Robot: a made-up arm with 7 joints.
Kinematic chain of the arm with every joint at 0, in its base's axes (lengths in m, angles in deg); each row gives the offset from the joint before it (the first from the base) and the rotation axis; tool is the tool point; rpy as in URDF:
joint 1: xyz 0.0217 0.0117 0.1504 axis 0 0.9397 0.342
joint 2: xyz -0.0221 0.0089 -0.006 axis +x
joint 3: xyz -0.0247 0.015 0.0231 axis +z
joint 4: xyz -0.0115 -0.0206 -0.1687 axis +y
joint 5: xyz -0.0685 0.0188 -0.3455 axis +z
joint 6: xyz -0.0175 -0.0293 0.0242 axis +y
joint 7: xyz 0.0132 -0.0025 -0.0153 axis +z
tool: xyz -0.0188 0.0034 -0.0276 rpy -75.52 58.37 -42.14
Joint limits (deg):
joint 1: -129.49..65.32
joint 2: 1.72..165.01
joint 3: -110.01..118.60
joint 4: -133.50..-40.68
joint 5: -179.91..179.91
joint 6: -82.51..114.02
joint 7: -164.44..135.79
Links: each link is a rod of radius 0.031 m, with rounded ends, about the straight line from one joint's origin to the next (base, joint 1, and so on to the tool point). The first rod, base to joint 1, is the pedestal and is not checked.
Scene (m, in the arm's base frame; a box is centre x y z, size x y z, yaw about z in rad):
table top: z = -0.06
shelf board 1: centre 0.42 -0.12 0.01 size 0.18 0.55 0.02 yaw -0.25
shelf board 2: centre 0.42 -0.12 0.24 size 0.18 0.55 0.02 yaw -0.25
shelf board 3: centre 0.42 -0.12 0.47 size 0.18 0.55 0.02 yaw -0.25
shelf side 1: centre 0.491 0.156 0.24 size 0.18 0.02 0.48 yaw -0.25
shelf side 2: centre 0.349 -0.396 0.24 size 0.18 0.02 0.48 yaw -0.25
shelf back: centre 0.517 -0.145 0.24 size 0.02 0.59 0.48 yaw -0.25
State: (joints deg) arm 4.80 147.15 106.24 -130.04 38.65 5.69 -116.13
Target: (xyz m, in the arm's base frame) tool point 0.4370 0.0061 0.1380
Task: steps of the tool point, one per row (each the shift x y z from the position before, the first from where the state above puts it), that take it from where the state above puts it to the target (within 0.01 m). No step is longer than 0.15 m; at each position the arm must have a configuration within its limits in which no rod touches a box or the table.
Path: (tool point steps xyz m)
1: 0.0712 0.0376 0.0663
2: 0.0696 0.0617 0.0428
3: 0.0626 0.0745 0.0127
4: 0.0517 0.0740 -0.0177
5: 0.0385 0.0611 -0.0431
6: 0.0251 0.0393 -0.0584
7: 0.0132 0.0135 -0.0615
8: 0.0044 -0.0108 -0.0524
9: -0.0014 -0.0284 -0.0333
10: 0.0356 -0.0146 -0.0136
11: 0.0369 -0.0146 -0.0080
12: 0.0375 -0.0116 -0.0015
13: 0.0370 -0.0064 0.0067
14: 0.0350 0.0007 0.0165

